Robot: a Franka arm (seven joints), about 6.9 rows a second.
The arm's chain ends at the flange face. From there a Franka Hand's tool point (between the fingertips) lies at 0.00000 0.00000 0.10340 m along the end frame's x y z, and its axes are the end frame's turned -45 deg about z.
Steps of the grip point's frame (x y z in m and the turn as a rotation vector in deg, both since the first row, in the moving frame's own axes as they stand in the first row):
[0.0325 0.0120 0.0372 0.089 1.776 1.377]
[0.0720 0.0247 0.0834 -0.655 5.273 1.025]
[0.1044 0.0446 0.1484 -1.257 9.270 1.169]
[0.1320 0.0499 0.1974 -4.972 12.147 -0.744]
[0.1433 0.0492 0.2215 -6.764 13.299 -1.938]
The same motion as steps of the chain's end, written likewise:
[0.0293 -0.0121 0.0372 1.319 1.193 1.377]
[0.0608 -0.0276 0.0838 3.265 4.192 1.025]
[0.0919 -0.0322 0.1498 5.666 7.444 1.169]
[0.1070 -0.0488 0.2001 5.073 12.105 -0.744]
[0.1109 -0.0579 0.2250 4.621 14.187 -1.938]

